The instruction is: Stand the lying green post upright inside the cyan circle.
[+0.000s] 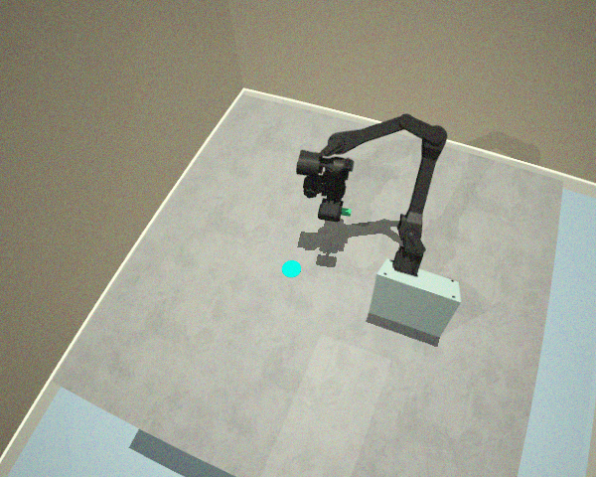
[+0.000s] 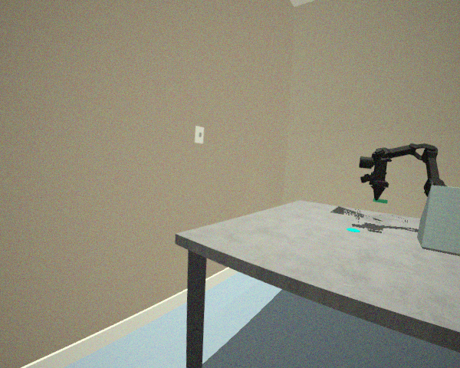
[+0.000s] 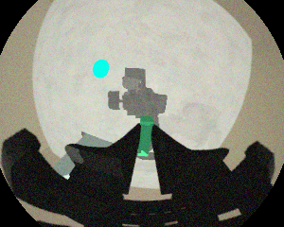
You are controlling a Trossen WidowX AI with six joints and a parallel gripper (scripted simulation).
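Right now the green post is 20 mm behind my gripper tip. The rest, counted from my gripper tip: cyan circle 150 mm to the left, 140 mm below, 100 mm ahead.
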